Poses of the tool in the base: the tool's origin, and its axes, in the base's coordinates. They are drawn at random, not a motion.
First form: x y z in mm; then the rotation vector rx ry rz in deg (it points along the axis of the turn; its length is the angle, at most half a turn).
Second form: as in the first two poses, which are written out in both.
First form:
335 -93 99 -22.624 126.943 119.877
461 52 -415 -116.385 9.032 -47.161
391 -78 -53 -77.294 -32.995 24.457
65 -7 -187 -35.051 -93.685 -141.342
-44 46 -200 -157.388 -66.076 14.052
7 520 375 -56.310 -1.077 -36.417
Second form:
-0.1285 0.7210 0.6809 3.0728 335 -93 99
-0.9244 0.0717 -0.3746 2.1974 461 52 -415
-0.8831 -0.3770 0.2794 1.5277 391 -78 -53
-0.2024 -0.5410 -0.8163 3.0221 65 -7 -187
-0.9189 -0.3858 0.0820 2.9893 -44 46 -200
-0.8396 -0.0161 -0.5430 1.1706 7 520 375

